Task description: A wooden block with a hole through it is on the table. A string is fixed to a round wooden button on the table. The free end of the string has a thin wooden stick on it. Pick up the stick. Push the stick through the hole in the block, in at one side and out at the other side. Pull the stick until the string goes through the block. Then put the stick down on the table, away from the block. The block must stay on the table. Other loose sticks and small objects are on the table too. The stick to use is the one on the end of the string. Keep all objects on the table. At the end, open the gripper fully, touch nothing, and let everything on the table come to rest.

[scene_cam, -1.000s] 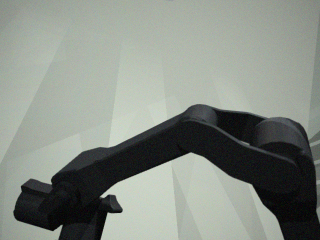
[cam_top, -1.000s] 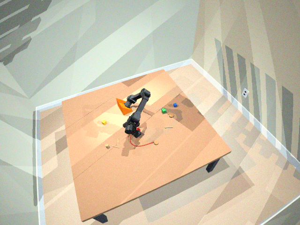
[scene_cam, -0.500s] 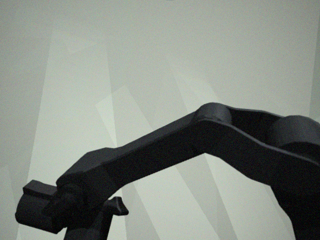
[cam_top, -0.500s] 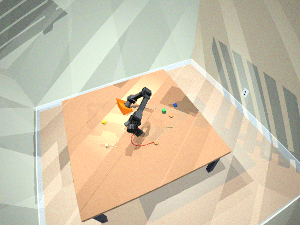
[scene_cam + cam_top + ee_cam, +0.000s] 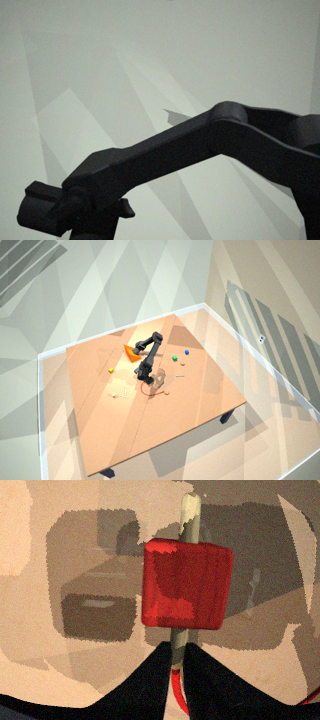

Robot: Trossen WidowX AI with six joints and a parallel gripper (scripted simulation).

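My gripper tip is now 10 mm past the red cube and 30 mm to the right of it. From my gripper tip the other things lie so: blue cube: 160 mm behind, 490 mm to the left; then green cube: 130 mm behind, 350 mm to the left; then yellow cube: 230 mm behind, 250 mm to the right.
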